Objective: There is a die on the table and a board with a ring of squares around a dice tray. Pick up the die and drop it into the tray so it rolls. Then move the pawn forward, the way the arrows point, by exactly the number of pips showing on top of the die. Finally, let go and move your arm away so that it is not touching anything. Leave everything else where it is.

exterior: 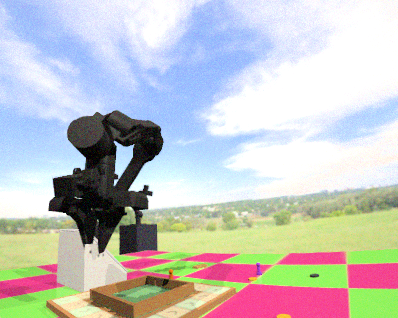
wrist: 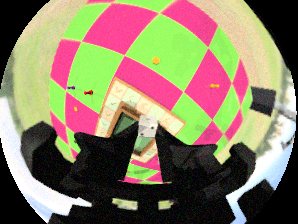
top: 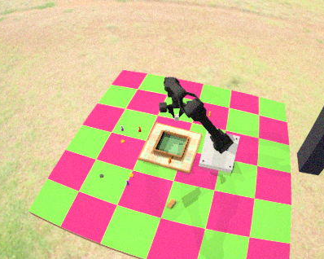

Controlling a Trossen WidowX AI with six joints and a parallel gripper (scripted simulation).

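Right now the orange pawn is 20 mm behind my gripper tip, 230 mm to the left of it and 90 mm below it. Round my gripper tip: red pawn (200 mm ahead, 50 mm to the left, 100 mm below); green dice tray (110 mm to the left, 110 mm below); white die (right at my gripper tip).
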